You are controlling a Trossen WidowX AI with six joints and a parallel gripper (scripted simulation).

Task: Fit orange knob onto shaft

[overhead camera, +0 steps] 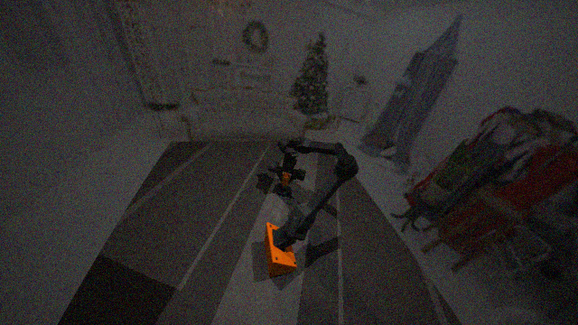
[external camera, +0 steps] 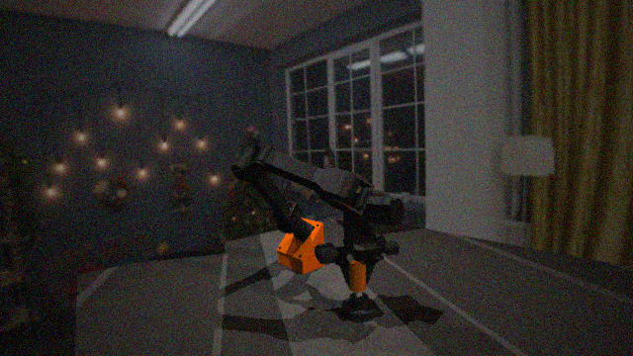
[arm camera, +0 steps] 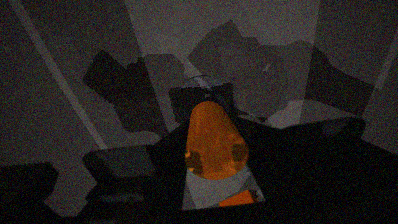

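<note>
The round pedestal lies 40 mm below my gripper tip. The rest, counted from my gripper tip: orange knob (30 mm above).
</note>
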